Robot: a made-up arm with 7 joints. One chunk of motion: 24 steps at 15 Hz.
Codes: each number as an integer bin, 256 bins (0 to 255) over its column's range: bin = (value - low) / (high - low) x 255, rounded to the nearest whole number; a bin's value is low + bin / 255 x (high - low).
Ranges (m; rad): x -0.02..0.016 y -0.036..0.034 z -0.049..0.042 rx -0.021..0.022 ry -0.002..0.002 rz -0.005..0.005
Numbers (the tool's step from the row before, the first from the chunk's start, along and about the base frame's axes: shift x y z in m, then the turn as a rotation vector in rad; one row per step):
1: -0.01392 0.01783 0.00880 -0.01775 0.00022 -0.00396
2: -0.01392 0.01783 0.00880 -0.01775 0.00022 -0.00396
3: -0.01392 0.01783 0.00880 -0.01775 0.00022 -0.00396
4: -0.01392 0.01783 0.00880 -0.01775 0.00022 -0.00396
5: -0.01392 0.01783 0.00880 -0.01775 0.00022 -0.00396
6: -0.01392 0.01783 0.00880 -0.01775 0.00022 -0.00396
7: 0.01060 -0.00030 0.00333 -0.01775 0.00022 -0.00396
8: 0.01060 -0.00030 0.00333 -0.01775 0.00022 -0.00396
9: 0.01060 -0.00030 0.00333 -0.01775 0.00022 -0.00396
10: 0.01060 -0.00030 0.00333 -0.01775 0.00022 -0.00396
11: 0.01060 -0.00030 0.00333 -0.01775 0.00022 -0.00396
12: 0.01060 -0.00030 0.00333 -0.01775 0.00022 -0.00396
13: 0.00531 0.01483 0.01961 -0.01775 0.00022 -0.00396
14: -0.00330 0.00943 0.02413 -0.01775 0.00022 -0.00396
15: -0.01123 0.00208 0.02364 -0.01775 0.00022 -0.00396
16: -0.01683 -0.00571 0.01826 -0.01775 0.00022 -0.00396
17: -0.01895 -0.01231 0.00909 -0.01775 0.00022 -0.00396
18: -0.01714 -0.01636 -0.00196 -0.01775 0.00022 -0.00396
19: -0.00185 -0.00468 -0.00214 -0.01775 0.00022 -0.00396
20: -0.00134 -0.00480 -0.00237 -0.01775 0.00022 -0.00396
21: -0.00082 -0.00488 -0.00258 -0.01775 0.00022 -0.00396
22: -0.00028 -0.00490 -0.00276 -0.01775 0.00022 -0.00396
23: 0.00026 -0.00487 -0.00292 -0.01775 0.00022 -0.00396
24: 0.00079 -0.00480 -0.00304 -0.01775 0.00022 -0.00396
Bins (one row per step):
1: 43 196 162 19 142 27
2: 43 196 162 19 142 27
3: 43 196 162 19 142 27
4: 43 196 162 19 142 27
5: 43 196 162 19 142 27
6: 43 196 162 19 142 27
7: 217 130 147 19 142 27
8: 217 130 147 19 142 27
9: 217 130 147 19 142 27
10: 217 130 147 19 142 27
11: 217 130 147 19 142 27
12: 217 130 147 19 142 27
13: 179 185 192 19 142 27
14: 118 165 205 19 142 27
15: 62 139 204 19 142 27
16: 22 110 188 19 142 27
17: 7 86 163 19 142 27
18: 20 72 132 19 142 27
19: 129 114 131 19 142 27
20: 132 114 131 19 142 27
21: 136 113 130 19 142 27
22: 140 113 130 19 142 27
23: 144 113 129 19 142 27
24: 147 114 129 19 142 27

